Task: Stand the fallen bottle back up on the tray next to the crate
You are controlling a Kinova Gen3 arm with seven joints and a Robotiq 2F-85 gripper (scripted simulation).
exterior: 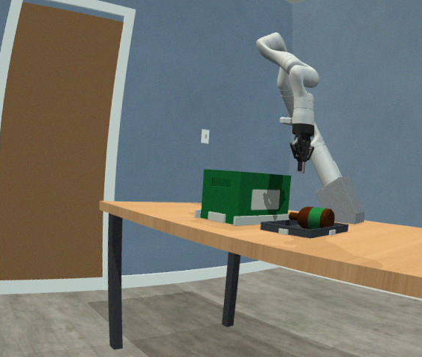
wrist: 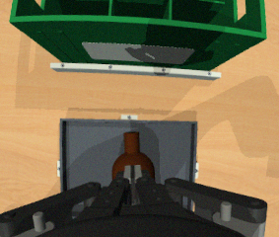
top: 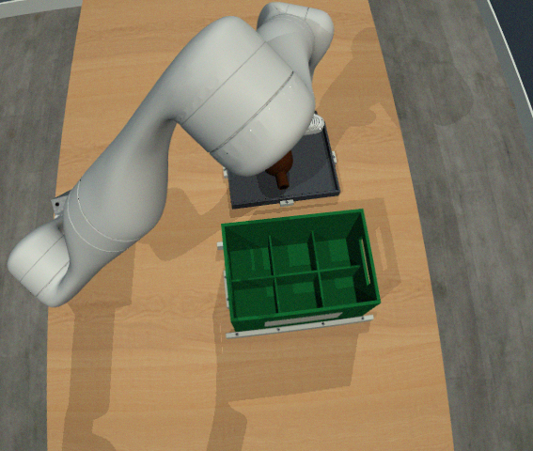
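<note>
Right now the brown bottle is 10 mm behind my hand, 50 mm to the left of it and 160 mm below it. Also, from my hand: green crate (30 mm ahead, 240 mm to the right, 120 mm below); dark grey tray (50 mm to the left, 190 mm below).
</note>
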